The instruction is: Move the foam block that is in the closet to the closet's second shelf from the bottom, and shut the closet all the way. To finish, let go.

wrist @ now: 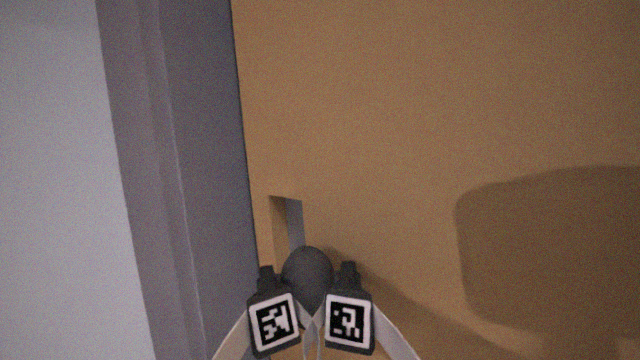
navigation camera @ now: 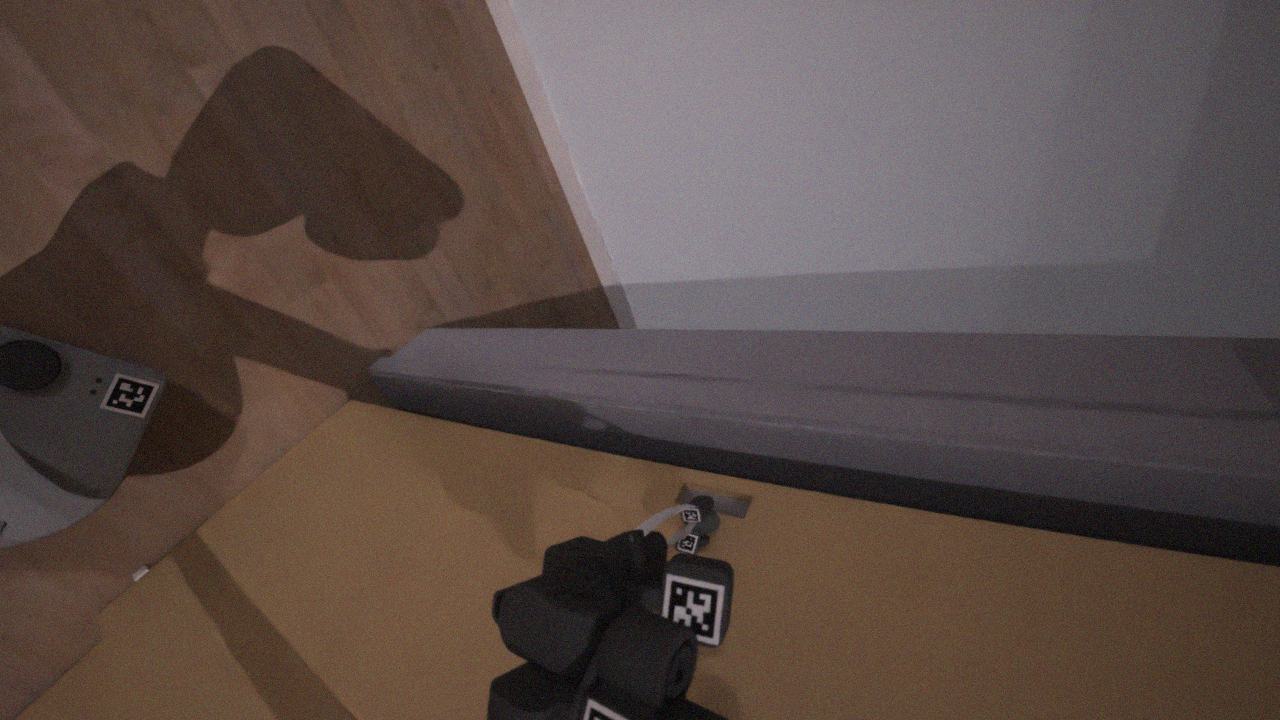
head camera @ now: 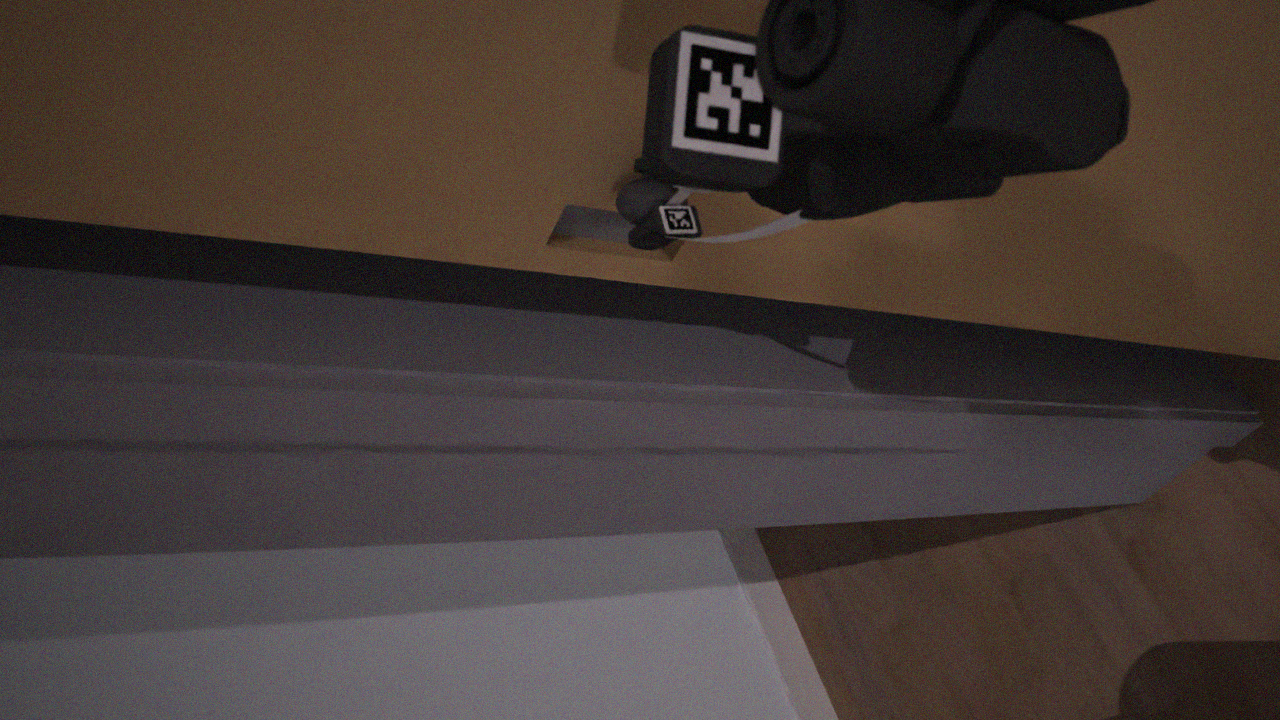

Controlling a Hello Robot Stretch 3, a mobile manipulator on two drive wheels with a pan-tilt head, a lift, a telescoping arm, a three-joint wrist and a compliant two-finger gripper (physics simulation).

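Places are measured from the robot's base along level axes (x back, y down, z right), in centimetres.
Pixels of known places: gripper, between the fingertips: (navigation camera: pixel 708 517) (head camera: pixel 635 204); robot's base, origin of its link: (navigation camera: pixel 27 362).
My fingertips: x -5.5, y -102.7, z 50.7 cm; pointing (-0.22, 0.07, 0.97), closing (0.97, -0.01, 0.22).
Ahead of a thing's pixels: the offset from my fingertips to its top centre. "*": to the spot under its first point. Level surfaces: height alone.
The closet shows as a brown wooden front {* dx +0.5, dy -20.3, dz +0.7 cm} (head camera: pixel 268 134) (navigation camera: pixel 895 608) (wrist: pixel 425 100) beside a long grey side {* dx -23.4, dy -3.3, dz +13.0 cm} (head camera: pixel 447 483) (navigation camera: pixel 805 371) (wrist: pixel 200 125). A small rectangular handle recess {* dx -2.0, dy -1.3, dz +3.7 cm} (head camera: pixel 581 223) (navigation camera: pixel 733 506) (wrist: pixel 296 222) is cut into the brown front near the grey side. My gripper (head camera: pixel 648 217) (navigation camera: pixel 704 521) (wrist: pixel 312 272) is shut, its dark round fingertips together at the recess and overlapping part of it in the views. I cannot tell whether they touch its edge. The foam block and the closet's shelves do not show; the closet's inside is hidden.
A white wall (head camera: pixel 402 626) (navigation camera: pixel 850 134) (wrist: pixel 50 175) stands beyond the grey side. Wooden floor {dy +102.6 cm} (head camera: pixel 1029 608) (navigation camera: pixel 402 80) lies past the closet's end. Part of my base (navigation camera: pixel 80 420) shows at the left of the navigation view, near the front's lower edge.
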